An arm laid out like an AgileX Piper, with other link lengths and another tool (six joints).
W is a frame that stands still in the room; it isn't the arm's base.
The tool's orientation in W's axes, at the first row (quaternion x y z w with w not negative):
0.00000, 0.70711, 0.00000, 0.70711
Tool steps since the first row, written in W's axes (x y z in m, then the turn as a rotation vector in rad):
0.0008, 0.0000, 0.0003, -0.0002, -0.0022, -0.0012
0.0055, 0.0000, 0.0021, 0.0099, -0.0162, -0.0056
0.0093, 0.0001, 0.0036, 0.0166, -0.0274, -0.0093
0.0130, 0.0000, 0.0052, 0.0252, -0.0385, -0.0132
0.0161, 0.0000, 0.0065, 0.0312, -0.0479, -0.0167
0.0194, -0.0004, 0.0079, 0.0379, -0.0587, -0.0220
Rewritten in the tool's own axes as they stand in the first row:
-0.0003, 0.0000, 0.0008, 0.0012, -0.0022, -0.0002
-0.0021, 0.0000, 0.0055, 0.0056, -0.0162, 0.0099
-0.0036, 0.0001, 0.0093, 0.0093, -0.0274, 0.0166
-0.0052, 0.0000, 0.0130, 0.0132, -0.0385, 0.0252
-0.0065, 0.0000, 0.0161, 0.0167, -0.0479, 0.0312
-0.0079, -0.0004, 0.0194, 0.0220, -0.0587, 0.0379

